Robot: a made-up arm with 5 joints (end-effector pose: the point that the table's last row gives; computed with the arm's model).
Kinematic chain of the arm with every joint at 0, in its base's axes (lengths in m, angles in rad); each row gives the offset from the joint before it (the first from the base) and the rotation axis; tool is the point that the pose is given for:
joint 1: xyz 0 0 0.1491 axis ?
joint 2: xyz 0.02 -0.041 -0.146 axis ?
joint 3: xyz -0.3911 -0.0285 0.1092 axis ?
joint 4: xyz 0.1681 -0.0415 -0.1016 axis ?
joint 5: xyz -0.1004 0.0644 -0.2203 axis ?
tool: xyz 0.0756 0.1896 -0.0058
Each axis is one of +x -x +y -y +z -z.
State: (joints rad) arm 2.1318 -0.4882 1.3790 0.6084 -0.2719
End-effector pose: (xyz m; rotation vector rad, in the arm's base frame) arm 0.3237 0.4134 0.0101 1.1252 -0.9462 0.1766
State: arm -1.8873 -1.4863 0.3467 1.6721 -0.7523
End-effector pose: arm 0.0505 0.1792 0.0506 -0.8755 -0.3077 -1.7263
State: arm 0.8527 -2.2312 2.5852 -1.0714 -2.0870
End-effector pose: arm 0.0133 0.5073 0.5926 1.3243 -1.1700 -0.9290
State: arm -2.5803 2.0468 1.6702 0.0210 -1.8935
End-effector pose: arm -0.1564 -0.6936 0.1236 2.3335 1.3640 0.3997
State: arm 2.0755 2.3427 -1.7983 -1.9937 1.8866
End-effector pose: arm -0.2694 0.1281 0.5350 -0.2839 -1.6060 0.3389
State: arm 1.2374 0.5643 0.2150 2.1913 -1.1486
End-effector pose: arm -0.1696 -0.2519 0.0596 2.0659 -0.7998 0.1787
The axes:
joint 1: -y
joint 2: +z
joint 3: +y
joint 4: +x
joint 5: +y

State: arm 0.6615 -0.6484 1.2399 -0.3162 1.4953
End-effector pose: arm -0.2993 0.5090 -0.4018 0.4335 2.0798 -0.0633
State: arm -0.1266 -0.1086 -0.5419 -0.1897 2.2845
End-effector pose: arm -0.1767 0.1038 -0.2195 0.0428 1.8658 -0.3023
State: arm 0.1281 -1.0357 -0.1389 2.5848 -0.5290
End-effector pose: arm -0.3046 0.1073 0.2830 2.3437 -1.6353 -0.7109
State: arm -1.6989 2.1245 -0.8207 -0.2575 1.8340
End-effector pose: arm -0.3028 -0.1233 0.2368 0.6605 1.5014 2.2060
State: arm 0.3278 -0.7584 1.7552 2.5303 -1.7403
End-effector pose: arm -0.2338 -0.0159 -0.0638 -0.0225 -0.2258 3.0198
